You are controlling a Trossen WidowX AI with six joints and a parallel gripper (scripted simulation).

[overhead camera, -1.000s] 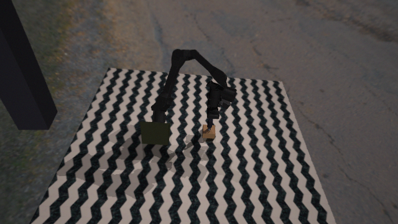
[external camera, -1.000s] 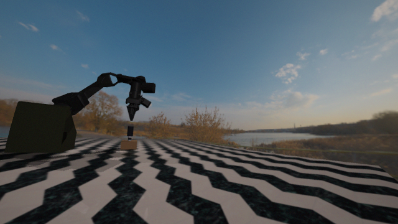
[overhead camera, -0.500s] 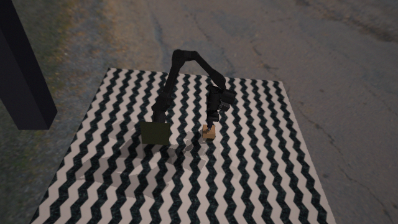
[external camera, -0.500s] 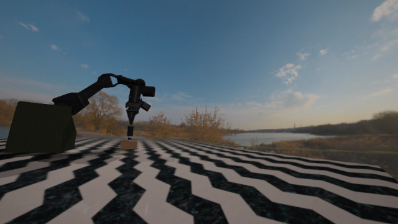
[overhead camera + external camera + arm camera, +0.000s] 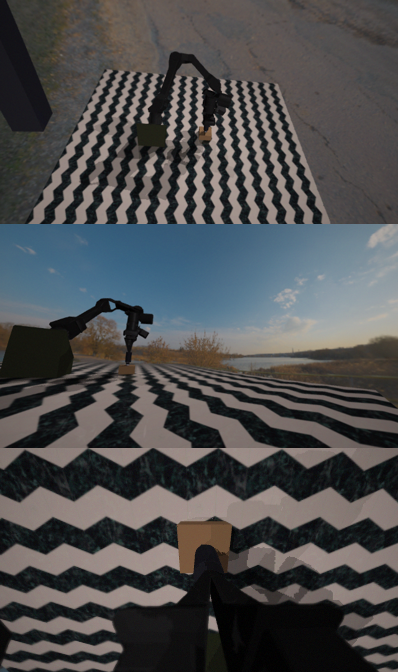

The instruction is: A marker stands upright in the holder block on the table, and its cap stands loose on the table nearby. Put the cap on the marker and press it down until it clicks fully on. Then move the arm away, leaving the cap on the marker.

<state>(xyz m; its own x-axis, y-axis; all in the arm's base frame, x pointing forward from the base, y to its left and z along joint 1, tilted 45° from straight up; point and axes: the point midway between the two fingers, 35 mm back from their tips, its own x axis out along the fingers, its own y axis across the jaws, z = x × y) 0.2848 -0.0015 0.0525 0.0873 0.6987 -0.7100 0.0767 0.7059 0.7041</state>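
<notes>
Now: gripper tip 2 cm above the dark cap. The rest, counted from my gripper tip: holder block (9 cm below).
</notes>
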